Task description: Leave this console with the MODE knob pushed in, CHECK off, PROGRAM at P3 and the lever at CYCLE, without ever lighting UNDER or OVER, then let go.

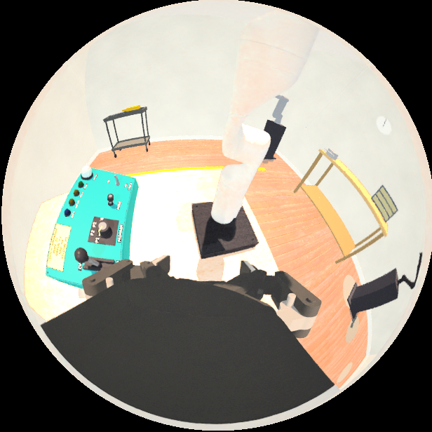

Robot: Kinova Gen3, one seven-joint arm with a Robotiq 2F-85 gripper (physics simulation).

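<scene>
The teal console [128, 220] stands at the left. Its small CHECK toggle [116, 180] is near the far end; its setting is too small to tell. The black MODE knob [110, 198] is beside it; its depth cannot be told. The PROGRAM dial [103, 227] sits on a dark plate with P1, P2 and P3 marks; its exact setting is unclear. The lever [81, 255] has a black ball and stands at the near end, its label partly hidden. The coloured lamps [76, 192] look dark. My gripper [204, 266] is open and empty, to the right of the console's near end, touching no control.
A white dome [86, 172] tops the console's far corner, and a yellow label [59, 247] lies on its left. The arm's dark base plate [202, 245] is beyond the gripper. A grey cart [126, 114], a wooden bench [352, 187] and a black box [375, 291] stand farther off.
</scene>
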